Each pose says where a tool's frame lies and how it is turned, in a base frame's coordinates. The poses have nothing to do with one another.
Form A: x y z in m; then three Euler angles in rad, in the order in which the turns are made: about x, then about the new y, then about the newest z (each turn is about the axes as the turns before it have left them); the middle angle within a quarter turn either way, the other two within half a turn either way.
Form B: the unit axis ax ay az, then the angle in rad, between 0 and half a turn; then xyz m. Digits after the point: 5 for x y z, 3 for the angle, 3 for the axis.
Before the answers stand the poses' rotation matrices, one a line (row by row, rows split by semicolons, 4 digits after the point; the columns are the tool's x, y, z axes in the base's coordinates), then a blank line. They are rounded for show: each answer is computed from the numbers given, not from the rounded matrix.
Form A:
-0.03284 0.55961 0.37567 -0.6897 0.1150 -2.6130
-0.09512 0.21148 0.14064 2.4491 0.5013 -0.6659
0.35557 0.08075 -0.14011 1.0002 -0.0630 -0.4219
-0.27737 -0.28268 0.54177 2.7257 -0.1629 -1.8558
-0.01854 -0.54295 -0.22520 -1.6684 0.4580 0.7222
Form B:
-0.8578 0.5010 0.1147; -0.3260 -0.7030 0.6321; 0.3973 0.5048 0.7663
0.6896 0.5418 0.4806; 0.7167 -0.4157 -0.5599; -0.1036 0.7306 -0.6750
0.9105 0.4087 -0.0630; -0.2695 0.4711 -0.8399; -0.3136 0.7817 0.5391
-0.2774 0.9470 -0.1622; 0.8963 0.1943 -0.3987; -0.3460 -0.2560 -0.9026
0.6730 -0.5929 0.4422; -0.3946 0.2178 0.8927; -0.6256 -0.7753 -0.0874

-0.144 -0.320 -0.936 2.684 -0.03284 0.55961 0.37567
0.904 0.409 0.123 2.347 -0.09512 0.21148 0.14064
0.913 0.141 -0.382 1.092 0.35557 0.08075 -0.14011
0.599 0.772 -0.213 3.022 -0.27737 -0.28268 0.54177
-0.838 0.536 0.100 1.669 -0.01854 -0.54295 -0.22520

